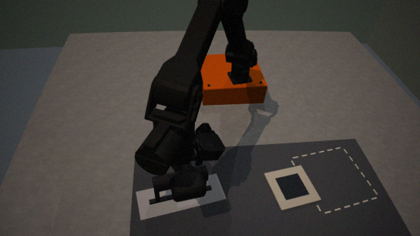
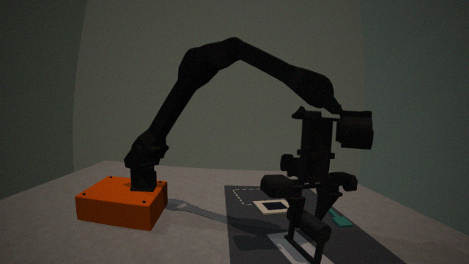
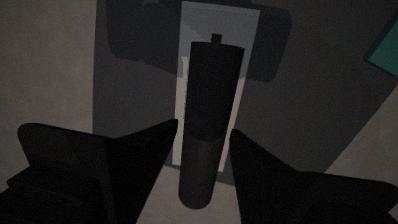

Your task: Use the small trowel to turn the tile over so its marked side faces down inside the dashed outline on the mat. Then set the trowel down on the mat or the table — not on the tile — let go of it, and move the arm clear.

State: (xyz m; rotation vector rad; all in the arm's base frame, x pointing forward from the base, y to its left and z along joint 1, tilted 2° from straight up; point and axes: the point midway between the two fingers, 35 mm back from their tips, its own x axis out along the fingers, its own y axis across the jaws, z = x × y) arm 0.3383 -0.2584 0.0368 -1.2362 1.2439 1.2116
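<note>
My gripper tip is 2 cm to the right of the trowel and 3 cm above it. The rest, counted from my gripper tip: tile 4 cm ahead, 27 cm to the left, 6 cm below; then flat teal strip 19 cm ahead, 16 cm to the left, 6 cm below; then dark mat 6 cm ahead, 20 cm to the left, 8 cm below.
</note>
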